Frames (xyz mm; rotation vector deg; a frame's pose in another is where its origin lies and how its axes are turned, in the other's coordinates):
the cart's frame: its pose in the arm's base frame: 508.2 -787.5 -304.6 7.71 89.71 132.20
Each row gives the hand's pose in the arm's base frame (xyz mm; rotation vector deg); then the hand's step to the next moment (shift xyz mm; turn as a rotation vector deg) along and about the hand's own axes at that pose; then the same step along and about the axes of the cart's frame.
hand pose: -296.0 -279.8 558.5 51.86 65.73 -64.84
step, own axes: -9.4 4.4 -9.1 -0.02 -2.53 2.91
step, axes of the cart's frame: 1.1 2.4 13.5 0.53 2.11 -3.18
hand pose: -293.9 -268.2 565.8 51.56 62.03 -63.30
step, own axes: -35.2 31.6 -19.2 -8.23 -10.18 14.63
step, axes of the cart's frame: -14.2 11.5 47.7 0.98 16.70 -10.28
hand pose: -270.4 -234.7 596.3 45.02 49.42 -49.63
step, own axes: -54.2 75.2 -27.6 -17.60 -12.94 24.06
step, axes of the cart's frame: -16.4 15.6 94.0 0.38 30.13 -12.18
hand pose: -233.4 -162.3 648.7 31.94 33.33 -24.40
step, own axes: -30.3 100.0 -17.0 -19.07 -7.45 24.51
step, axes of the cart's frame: 5.6 3.8 105.6 -0.35 31.24 -6.64
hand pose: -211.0 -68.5 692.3 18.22 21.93 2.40
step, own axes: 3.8 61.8 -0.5 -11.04 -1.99 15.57
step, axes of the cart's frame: 13.6 -4.5 60.2 -0.35 19.14 -1.36
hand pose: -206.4 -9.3 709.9 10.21 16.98 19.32
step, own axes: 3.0 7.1 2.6 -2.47 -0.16 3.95
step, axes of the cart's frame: 0.8 0.2 8.1 -0.12 4.66 0.09
